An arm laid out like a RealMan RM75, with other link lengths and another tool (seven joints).
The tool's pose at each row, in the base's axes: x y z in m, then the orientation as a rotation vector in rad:
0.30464 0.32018 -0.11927 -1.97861 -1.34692 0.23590
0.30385 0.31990 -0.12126 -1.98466 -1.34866 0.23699
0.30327 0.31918 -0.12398 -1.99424 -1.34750 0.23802
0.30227 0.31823 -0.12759 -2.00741 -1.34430 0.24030
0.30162 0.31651 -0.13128 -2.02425 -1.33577 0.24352
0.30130 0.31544 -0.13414 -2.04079 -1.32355 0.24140
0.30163 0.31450 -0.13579 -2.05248 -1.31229 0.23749
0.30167 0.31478 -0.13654 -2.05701 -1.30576 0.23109
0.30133 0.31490 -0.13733 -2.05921 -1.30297 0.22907
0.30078 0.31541 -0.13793 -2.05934 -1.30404 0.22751
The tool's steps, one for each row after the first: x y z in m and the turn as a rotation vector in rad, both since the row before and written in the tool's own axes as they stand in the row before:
-0.00106 0.00076 0.00172 -0.00496 -0.00315 0.00215
-0.00151 0.00147 0.00195 -0.00652 -0.00259 0.00537
-0.00208 0.00177 0.00273 -0.00804 -0.00332 0.00849
-0.00259 0.00225 0.00229 -0.00842 -0.00230 0.01338
-0.00167 0.00183 0.00182 -0.00856 0.00292 0.01381
-0.00099 0.00152 0.00066 -0.00585 0.00482 0.01058
0.00011 0.00043 0.00067 -0.00302 0.00602 0.00402
-0.00022 0.00021 0.00081 -0.00127 0.00204 0.00203
0.00005 -0.00016 0.00095 -0.00104 0.00047 -0.00097

